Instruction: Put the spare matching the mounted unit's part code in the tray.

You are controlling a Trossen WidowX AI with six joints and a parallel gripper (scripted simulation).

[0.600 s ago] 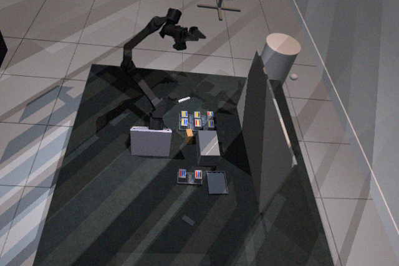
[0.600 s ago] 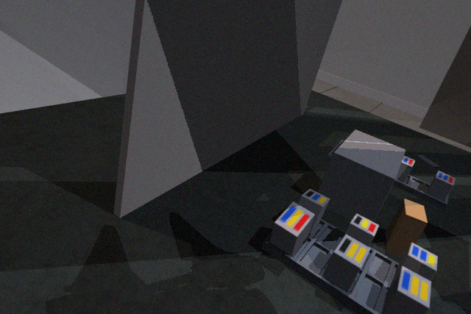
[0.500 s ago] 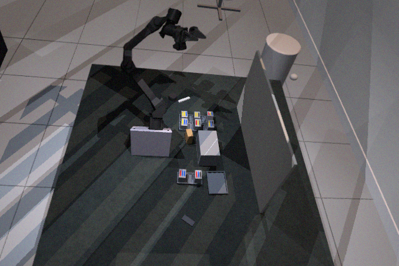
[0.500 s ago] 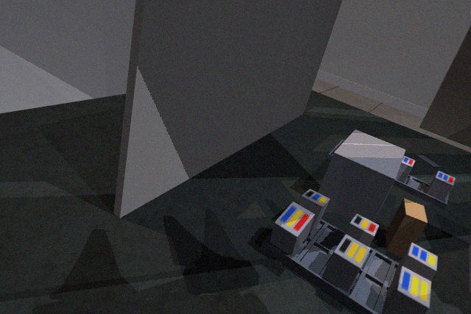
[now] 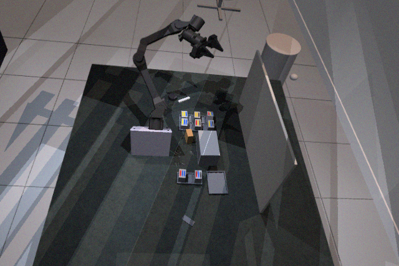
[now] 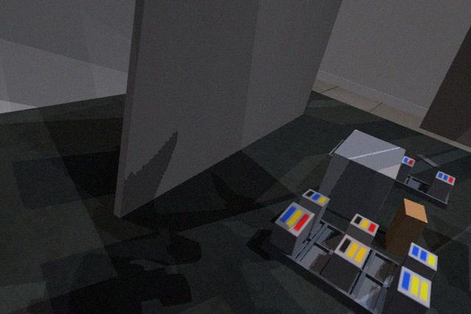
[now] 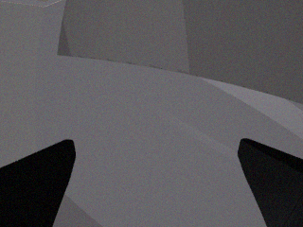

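Now: the grey spare block 43 cm below my gripper tip, 9 cm to the right of it and 2 cm ahead of it. From my gripper tip the other things lie so: mounted unit 43 cm below, 24 cm to the right, 2 cm behind; white panel 27 cm to the right, 26 cm below, 22 cm ahead; brown block 45 cm below, 16 cm to the right, 11 cm behind.
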